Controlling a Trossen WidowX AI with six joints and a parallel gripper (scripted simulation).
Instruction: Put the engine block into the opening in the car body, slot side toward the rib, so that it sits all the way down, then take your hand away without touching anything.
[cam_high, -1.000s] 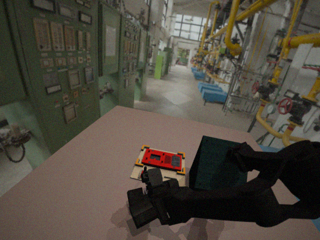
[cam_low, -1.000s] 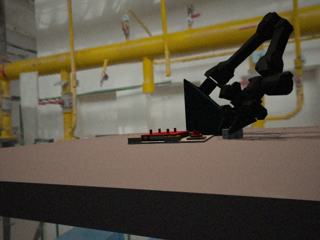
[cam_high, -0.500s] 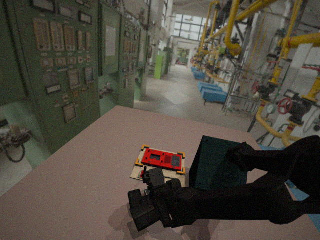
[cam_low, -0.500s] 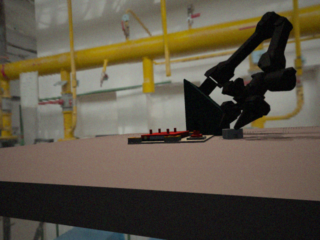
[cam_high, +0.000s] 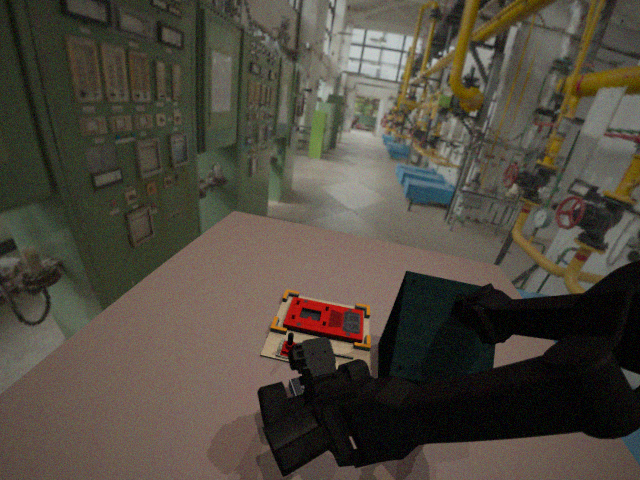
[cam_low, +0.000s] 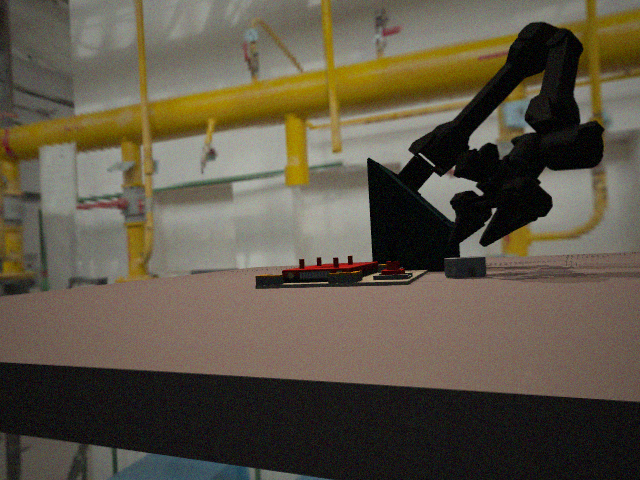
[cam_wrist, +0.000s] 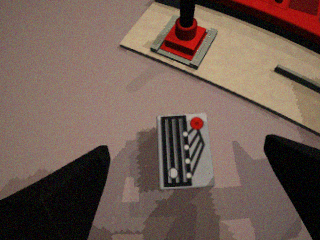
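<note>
My gripper tip is now 4 cm above the grey engine block and 1 cm short of it. Also, from my gripper tip: dark peg 10 cm to the right, 6 cm ahead, 1 cm below; beige base plate 20 cm to the right, 4 cm below, 2 cm ahead.
</note>
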